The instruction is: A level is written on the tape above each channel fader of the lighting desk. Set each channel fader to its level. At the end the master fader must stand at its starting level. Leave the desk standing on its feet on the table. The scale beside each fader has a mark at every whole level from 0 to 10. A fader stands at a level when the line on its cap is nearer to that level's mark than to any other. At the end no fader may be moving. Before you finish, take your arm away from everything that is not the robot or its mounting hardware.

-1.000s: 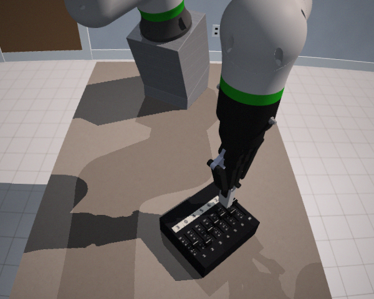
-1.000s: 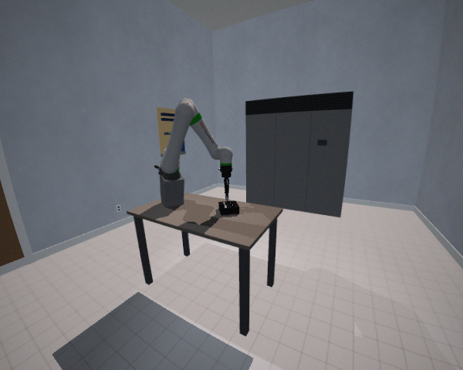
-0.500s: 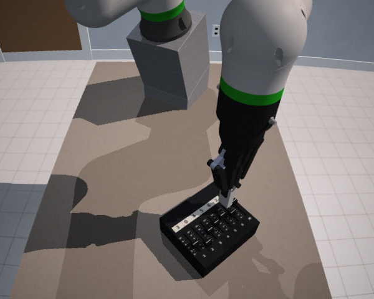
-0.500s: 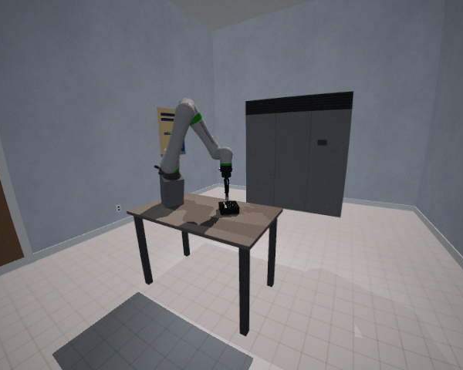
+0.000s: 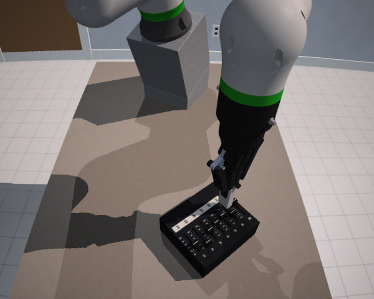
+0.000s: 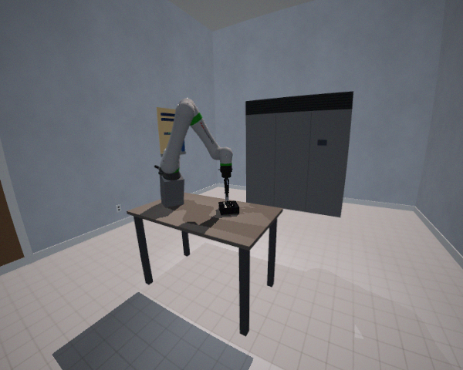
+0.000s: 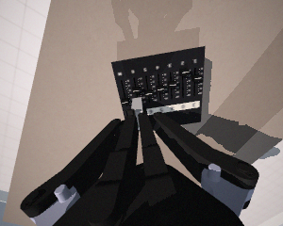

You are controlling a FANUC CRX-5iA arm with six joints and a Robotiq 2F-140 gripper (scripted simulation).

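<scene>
The master fader is 10 mm behind my hand, 20 mm to the left of it and 40 mm below it. From my hand the other things lie so: channel fader 60 mm ahead, 40 mm to the right, 40 mm below.
</scene>
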